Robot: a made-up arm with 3 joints. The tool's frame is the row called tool. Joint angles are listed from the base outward. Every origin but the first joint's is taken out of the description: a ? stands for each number. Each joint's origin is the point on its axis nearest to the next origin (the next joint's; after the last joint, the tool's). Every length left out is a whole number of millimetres.
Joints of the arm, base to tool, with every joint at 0 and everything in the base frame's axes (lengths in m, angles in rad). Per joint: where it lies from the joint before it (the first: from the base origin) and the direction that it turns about. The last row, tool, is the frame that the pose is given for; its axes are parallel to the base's.
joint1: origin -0.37 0 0.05 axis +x
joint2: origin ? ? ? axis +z
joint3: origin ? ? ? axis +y
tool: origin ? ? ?
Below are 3 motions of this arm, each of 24 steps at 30 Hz.
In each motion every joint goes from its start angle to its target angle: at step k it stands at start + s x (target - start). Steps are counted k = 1, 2, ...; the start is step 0. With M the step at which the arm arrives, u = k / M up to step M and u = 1 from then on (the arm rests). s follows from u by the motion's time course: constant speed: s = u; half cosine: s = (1 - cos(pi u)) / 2; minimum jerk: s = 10 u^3 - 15 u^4 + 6 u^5.
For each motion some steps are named. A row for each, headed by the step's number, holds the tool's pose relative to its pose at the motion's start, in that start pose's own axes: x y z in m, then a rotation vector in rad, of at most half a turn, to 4 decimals.
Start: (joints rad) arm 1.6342 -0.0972 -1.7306
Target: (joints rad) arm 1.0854 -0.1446 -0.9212
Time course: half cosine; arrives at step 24
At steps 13, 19, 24:
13: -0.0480 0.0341 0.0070 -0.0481 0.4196 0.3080
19: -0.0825 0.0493 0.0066 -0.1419 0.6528 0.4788
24: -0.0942 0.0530 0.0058 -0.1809 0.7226 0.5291

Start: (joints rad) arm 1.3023 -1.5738 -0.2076
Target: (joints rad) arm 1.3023 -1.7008 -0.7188
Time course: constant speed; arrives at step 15
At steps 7, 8, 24:
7: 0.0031 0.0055 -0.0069 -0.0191 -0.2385 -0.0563
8: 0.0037 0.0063 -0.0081 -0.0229 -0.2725 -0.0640
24: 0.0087 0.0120 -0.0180 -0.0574 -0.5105 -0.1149

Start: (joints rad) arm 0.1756 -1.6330 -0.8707
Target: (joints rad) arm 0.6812 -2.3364 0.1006
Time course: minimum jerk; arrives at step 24
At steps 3, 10, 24:
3: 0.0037 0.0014 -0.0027 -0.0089 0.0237 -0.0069
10: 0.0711 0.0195 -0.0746 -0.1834 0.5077 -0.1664
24: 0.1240 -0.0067 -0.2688 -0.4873 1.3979 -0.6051

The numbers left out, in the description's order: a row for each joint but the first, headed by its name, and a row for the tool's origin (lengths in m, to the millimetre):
joint2: 0 -0.05 0.13
joint3: -0.07 0.25 0
tool: -0.01 0 0.05

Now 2 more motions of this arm.
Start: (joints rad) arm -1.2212 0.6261 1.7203
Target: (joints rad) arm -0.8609 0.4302 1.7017
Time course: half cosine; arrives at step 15
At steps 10, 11, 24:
10: -0.0408 -0.0335 0.0065 0.1119 -0.1558 0.2487
11: -0.0453 -0.0382 0.0068 0.1243 -0.1713 0.2779
24: -0.0537 -0.0480 0.0071 0.1484 -0.2002 0.3358

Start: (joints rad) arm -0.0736 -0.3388 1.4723
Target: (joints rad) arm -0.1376 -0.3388 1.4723
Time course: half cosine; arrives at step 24
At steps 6, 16, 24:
6: 0.0018 0.0013 -0.0006 -0.0009 -0.0031 -0.0088
16: 0.0092 0.0063 -0.0032 -0.0045 -0.0160 -0.0451
24: 0.0123 0.0084 -0.0042 -0.0059 -0.0213 -0.0601

